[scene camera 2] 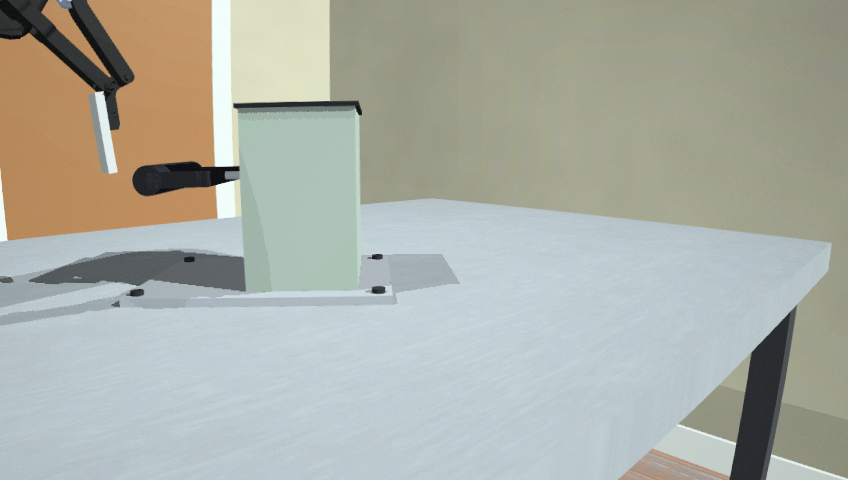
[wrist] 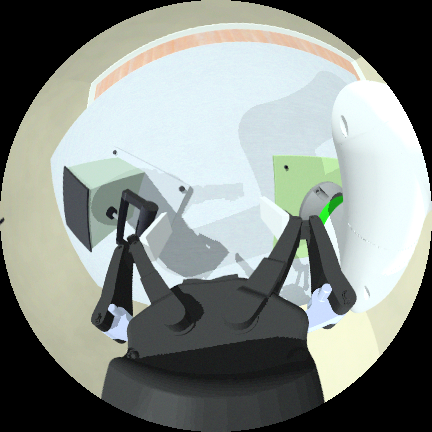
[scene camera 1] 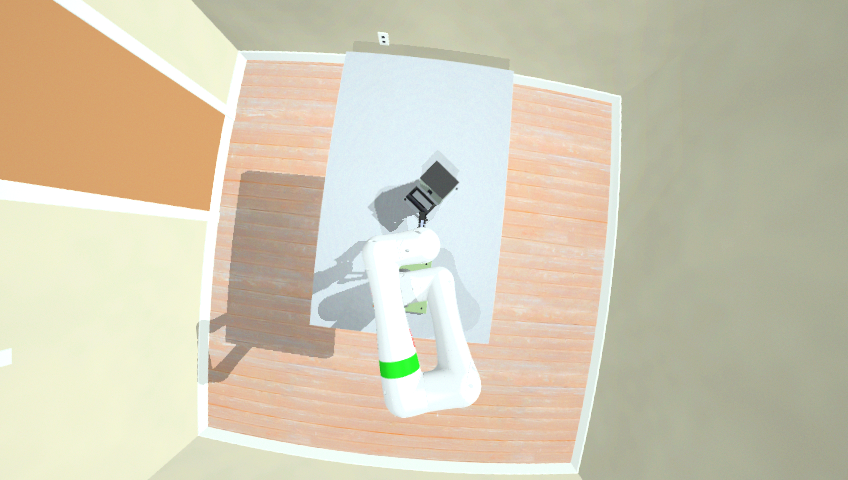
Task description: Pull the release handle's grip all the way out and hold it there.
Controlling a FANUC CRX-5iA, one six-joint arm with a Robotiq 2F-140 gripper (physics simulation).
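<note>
The release handle's black grip [scene camera 1: 417,208] [scene camera 2: 148,180] [wrist: 147,215] is an open frame with a thick outer bar. It stands out sideways from the pale green housing [scene camera 1: 439,178] [scene camera 2: 300,196] [wrist: 107,170]. A short light rod [scene camera 2: 232,174] shows between grip and housing. My gripper [wrist: 213,214] is wide open with nothing between its fingers. In the wrist view its left white pad [wrist: 157,236] lies just beside the outer bar, and the other pad is far to the right. In scene camera 2, one pad [scene camera 2: 102,133] hangs left of and mostly above the grip, apart from it.
The housing has a black top plate and a bolted base plate [scene camera 2: 255,299] on the grey table [scene camera 1: 416,118] [scene camera 2: 476,356]. The white arm [scene camera 1: 389,309] [wrist: 382,200] reaches over the table from its green mounting plate [scene camera 1: 416,307] [wrist: 295,185]. Walls surround the room.
</note>
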